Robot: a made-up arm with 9 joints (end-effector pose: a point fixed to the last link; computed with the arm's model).
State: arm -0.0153 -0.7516 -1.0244 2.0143 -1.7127 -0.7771 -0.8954 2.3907 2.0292
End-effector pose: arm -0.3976 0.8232 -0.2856 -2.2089 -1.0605 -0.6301
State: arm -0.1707 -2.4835 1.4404 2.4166 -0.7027 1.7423 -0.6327 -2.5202 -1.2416
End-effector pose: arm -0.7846 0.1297 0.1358 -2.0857 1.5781 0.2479
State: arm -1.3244 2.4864 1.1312 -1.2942 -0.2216 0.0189 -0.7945 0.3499 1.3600
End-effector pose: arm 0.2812 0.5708 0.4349 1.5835 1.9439 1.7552
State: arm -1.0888 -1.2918 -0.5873 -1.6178 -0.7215 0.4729 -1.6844 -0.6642 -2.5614
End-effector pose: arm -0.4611 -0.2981 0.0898 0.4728 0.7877 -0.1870
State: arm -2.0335 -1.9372 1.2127 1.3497 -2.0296 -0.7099 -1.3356 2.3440 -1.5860
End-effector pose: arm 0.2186 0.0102 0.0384 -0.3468 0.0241 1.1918
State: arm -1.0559 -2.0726 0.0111 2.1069 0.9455 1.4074 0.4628 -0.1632 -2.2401
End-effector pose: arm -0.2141 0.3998 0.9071 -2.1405 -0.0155 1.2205
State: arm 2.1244 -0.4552 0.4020 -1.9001 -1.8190 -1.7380 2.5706 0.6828 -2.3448
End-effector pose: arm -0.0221 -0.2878 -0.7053 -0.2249 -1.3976 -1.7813
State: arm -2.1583 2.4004 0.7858 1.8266 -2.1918 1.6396 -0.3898 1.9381 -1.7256
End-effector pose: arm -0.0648 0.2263 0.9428 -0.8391 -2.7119 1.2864
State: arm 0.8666 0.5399 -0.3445 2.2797 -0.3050 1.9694 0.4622 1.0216 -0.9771
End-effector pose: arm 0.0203 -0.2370 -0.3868 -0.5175 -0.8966 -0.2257
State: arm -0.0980 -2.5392 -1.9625 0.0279 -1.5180 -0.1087 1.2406 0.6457 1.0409
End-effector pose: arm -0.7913 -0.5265 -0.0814 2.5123 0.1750 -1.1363
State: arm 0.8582 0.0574 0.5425 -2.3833 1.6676 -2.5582 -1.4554 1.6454 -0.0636
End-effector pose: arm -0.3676 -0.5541 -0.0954 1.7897 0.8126 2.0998
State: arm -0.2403 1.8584 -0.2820 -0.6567 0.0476 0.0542 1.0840 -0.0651 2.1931
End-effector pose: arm -0.4891 0.6541 0.5933 -0.7929 0.1404 -1.2631
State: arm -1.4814 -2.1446 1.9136 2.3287 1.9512 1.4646 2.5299 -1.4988 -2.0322
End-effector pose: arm -0.4722 -0.1198 0.7630 -1.5032 1.5149 0.3836
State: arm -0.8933 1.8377 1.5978 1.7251 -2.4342 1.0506 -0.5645 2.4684 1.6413
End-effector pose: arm -0.8254 0.3837 0.5527 1.0019 -0.9551 -2.6574
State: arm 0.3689 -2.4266 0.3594 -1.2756 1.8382 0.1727 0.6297 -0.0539 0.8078
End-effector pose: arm -0.8818 0.3939 -0.6146 -2.3905 1.9153 -0.0456
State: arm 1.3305 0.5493 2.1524 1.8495 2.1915 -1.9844 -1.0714 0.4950 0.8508
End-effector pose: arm 0.0554 -0.3581 0.3876 1.0424 0.4114 -2.0724
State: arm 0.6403 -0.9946 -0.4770 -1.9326 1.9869 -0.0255 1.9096 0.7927 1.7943
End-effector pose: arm -1.0782 0.0967 0.1758 2.1294 -0.2488 -1.9560
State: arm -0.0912 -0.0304 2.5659 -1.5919 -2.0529 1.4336 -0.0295 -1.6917 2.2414
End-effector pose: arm -0.4239 -0.3816 0.1275 0.6727 0.7866 0.1085
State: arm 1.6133 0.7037 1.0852 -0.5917 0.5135 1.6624 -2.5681 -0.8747 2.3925
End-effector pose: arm -0.1318 -0.1988 -0.0060 -0.9813 -1.7638 0.9127
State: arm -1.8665 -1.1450 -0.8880 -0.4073 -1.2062 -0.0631 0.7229 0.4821 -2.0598
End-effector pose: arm -0.6544 -0.1040 0.5031 0.9056 1.4733 -0.1182
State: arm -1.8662 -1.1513 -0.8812 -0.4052 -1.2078 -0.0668 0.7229 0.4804 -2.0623
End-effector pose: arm -0.6532 -0.1091 0.4985 0.8987 1.4693 -0.1106
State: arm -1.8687 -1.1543 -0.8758 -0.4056 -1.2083 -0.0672 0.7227 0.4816 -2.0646
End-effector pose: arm -0.6516 -0.1115 0.4968 0.8956 1.4681 -0.1099
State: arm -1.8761 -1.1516 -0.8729 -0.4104 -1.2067 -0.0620 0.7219 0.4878 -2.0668
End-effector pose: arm -0.6495 -0.1095 0.5004 0.8989 1.4719 -0.1216
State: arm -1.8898 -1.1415 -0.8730 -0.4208 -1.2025 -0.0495 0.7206 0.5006 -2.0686
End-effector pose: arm -0.6465 -0.1017 0.5106 0.9100 1.4820 -0.1492
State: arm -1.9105 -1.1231 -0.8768 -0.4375 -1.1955 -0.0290 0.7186 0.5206 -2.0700
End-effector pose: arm -0.6418 -0.0874 0.5284 0.9293 1.4994 -0.1951
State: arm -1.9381 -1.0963 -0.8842 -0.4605 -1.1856 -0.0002 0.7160 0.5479 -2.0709
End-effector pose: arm -0.6343 -0.0666 0.5538 0.9559 1.5240 -0.2601
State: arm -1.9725 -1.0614 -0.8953 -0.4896 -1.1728 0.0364 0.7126 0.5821 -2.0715
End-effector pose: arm -0.6221 -0.0396 0.5867 0.9880 1.5561 -0.3445
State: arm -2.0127 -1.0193 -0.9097 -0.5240 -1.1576 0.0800 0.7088 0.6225 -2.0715
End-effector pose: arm -0.6035 -0.0076 0.6257 1.0233 1.5945 -0.4468
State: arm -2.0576 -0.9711 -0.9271 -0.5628 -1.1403 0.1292 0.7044 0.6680 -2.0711
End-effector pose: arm -0.5768 0.0282 0.6690 1.0589 1.6384 -0.5648
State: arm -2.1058 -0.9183 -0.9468 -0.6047 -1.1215 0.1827 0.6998 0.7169 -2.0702
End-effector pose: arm -0.5414 0.0659 0.7140 1.0929 1.6860 -0.6951
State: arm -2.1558 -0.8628 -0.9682 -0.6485 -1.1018 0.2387 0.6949 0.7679 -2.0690
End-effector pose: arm -0.4973 0.1034 0.7578 1.1232 1.7357 -0.8334
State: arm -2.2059 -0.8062 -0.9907 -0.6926 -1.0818 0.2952 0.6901 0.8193 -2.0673
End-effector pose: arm -0.4462 0.1388 0.7978 1.1486 1.7857 -0.9746
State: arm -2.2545 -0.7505 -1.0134 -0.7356 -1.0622 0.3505 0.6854 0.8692 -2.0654
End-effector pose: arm -0.3906 0.1707 0.8320 1.1691 1.8340 -1.1136
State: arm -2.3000 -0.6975 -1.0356 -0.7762 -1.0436 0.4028 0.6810 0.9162 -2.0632
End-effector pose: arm -0.3337 0.1978 0.8592 1.1849 1.8789 -1.2451
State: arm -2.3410 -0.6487 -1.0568 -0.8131 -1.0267 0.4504 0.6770 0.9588 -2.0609
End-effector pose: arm -0.2791 0.2199 0.8794 1.1971 1.9191 -1.3649
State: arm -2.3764 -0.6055 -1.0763 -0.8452 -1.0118 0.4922 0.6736 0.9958 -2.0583
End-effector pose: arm -0.2294 0.2372 0.8934 1.2068 1.9537 -1.4692
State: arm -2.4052 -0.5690 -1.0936 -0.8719 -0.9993 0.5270 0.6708 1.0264 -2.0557
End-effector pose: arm -0.1873 0.2499 0.9024 1.2149 1.9820 -1.5552
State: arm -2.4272 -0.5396 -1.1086 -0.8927 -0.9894 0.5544 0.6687 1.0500 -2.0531
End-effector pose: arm -0.1537 0.2591 0.9078 1.2228 2.0038 -1.6222
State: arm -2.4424 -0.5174 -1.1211 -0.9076 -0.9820 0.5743 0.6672 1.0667 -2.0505
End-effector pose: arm -0.1289 0.2654 0.9110 1.2305 2.0196 -1.6701
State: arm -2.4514 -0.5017 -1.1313 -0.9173 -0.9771 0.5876 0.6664 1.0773 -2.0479
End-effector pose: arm -0.1125 0.2697 0.9128 1.2386 2.0298 -1.7011
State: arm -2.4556 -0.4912 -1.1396 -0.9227 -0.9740 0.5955 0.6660 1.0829 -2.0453
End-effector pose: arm -0.1024 0.2726 0.9140 1.2467 2.0358 -1.7188
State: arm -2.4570 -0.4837 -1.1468 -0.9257 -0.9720 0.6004 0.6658 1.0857 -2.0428
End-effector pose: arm -0.0962 0.2748 0.9149 1.2550 2.0393 -1.7290
